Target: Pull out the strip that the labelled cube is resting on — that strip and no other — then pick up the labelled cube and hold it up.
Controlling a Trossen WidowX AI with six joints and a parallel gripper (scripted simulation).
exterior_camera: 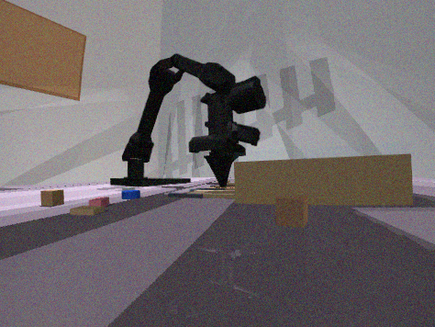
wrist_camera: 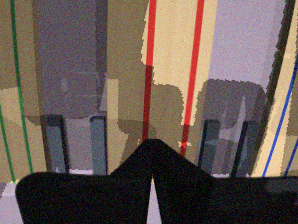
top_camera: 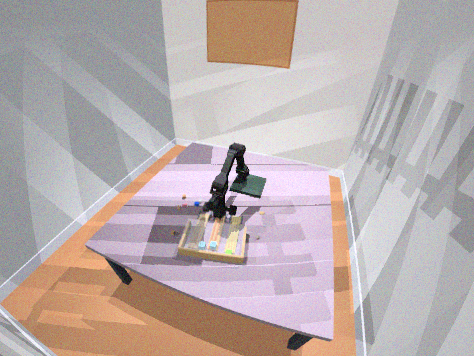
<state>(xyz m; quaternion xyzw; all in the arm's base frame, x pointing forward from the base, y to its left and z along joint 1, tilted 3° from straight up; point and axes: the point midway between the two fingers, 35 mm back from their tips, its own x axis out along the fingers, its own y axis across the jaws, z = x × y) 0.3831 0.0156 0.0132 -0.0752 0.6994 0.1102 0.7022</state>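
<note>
The strip is 90 mm ahead of my gripper tip and 20 mm to the left of it. Round my gripper tip: pink block: 250 mm to the right; then blue block: 190 mm to the right, 50 mm behind.
</note>
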